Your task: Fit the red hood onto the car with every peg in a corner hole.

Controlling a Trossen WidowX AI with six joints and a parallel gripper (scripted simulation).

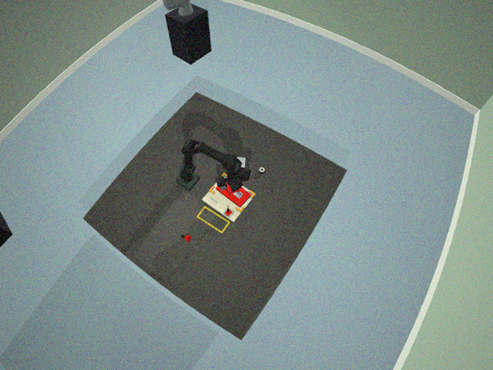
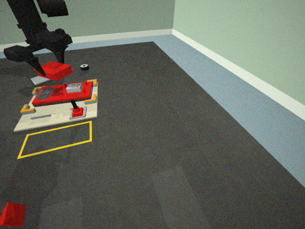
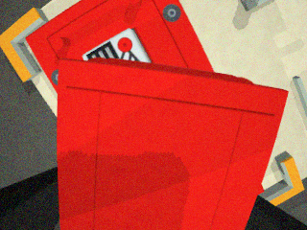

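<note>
Now: the grey engine block 8 cm below my gripper tip, 4 cm ahead of it and 1 cm to the left of it. From my gripper tip the other things lie so: cream jig plate 10 cm below, 3 cm to the right; stand 12 cm to the right, 7 cm below, 7 cm ahead; red hood 1 cm above.
</note>
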